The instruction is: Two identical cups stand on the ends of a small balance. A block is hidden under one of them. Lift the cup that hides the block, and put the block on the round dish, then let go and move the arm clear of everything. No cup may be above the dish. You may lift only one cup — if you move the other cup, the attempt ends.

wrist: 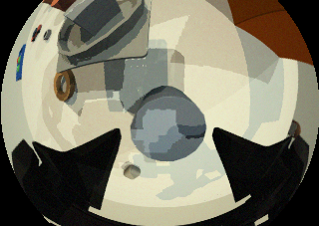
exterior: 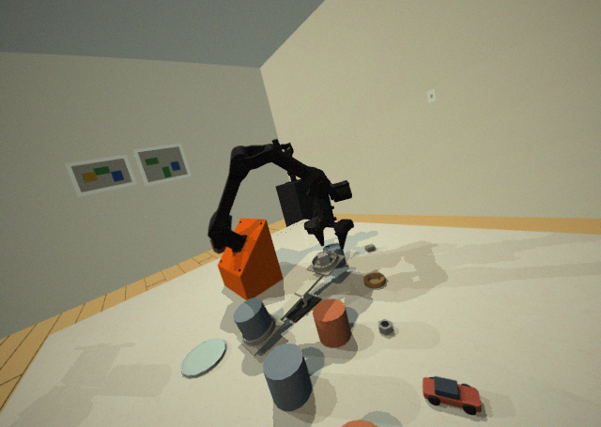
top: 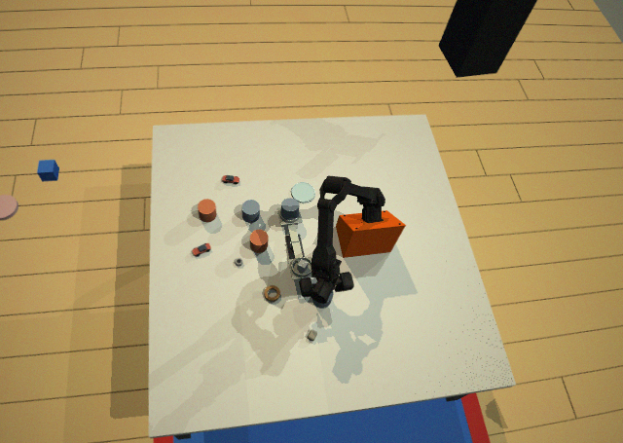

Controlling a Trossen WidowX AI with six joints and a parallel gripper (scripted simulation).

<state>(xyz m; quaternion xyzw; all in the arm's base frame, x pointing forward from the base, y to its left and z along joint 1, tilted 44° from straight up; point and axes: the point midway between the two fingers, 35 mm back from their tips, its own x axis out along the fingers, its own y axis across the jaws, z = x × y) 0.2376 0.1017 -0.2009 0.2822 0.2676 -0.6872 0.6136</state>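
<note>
The grey block is 50 mm ahead of my gripper tip, 110 mm to the right of it and 20 mm above it. Also, from my gripper tip: balance (50 mm ahead, 240 mm to the right, 30 mm below); then pale blue round dish (50 mm behind, 480 mm to the right, 60 mm below); then nut (270 mm ahead, 210 mm to the right, 60 mm below).
</note>
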